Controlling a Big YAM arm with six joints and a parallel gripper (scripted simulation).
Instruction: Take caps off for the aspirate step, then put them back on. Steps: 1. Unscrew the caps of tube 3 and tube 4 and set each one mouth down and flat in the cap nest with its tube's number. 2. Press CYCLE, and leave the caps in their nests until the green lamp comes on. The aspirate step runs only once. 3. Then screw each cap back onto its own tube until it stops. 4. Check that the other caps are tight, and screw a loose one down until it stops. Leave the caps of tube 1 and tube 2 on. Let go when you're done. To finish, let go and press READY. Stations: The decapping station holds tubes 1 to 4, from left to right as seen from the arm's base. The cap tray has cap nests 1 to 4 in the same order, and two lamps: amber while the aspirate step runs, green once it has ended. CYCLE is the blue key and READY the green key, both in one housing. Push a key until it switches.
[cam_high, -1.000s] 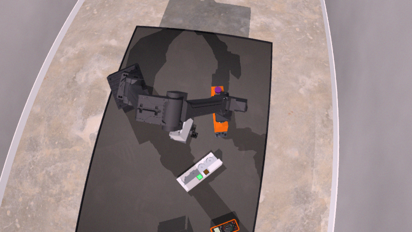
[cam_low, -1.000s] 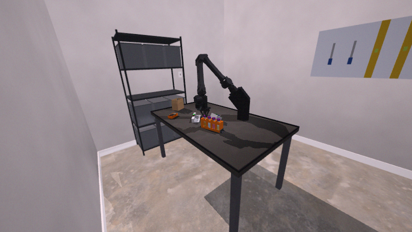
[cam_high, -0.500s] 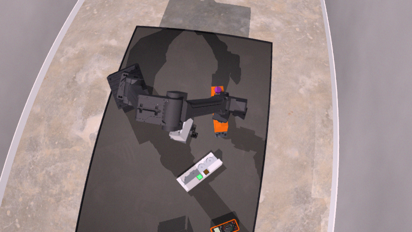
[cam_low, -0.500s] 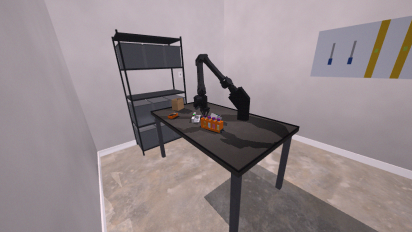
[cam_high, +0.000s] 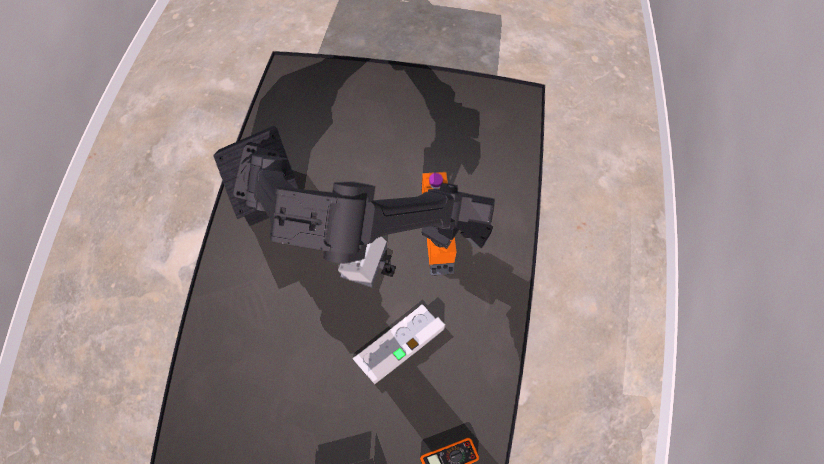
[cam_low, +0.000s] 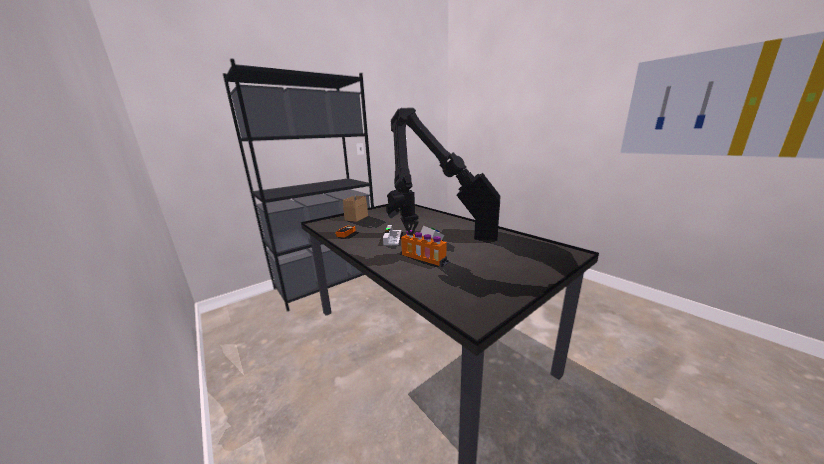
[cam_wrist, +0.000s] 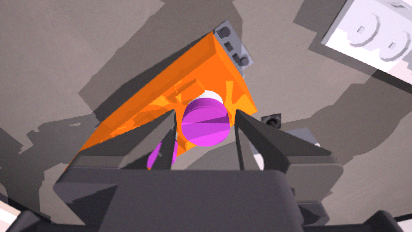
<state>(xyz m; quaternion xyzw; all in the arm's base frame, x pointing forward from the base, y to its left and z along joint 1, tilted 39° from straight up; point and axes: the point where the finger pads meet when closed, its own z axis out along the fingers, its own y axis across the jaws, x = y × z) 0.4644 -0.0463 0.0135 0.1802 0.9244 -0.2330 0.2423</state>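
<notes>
Right now the cap is right at my hand. The rest, counted from my hand: green key 220 mm behind, 50 mm to the right, 50 mm below; blue key 210 mm behind, 50 mm below; key housing 200 mm behind, 30 mm to the right, 60 mm below.
</notes>
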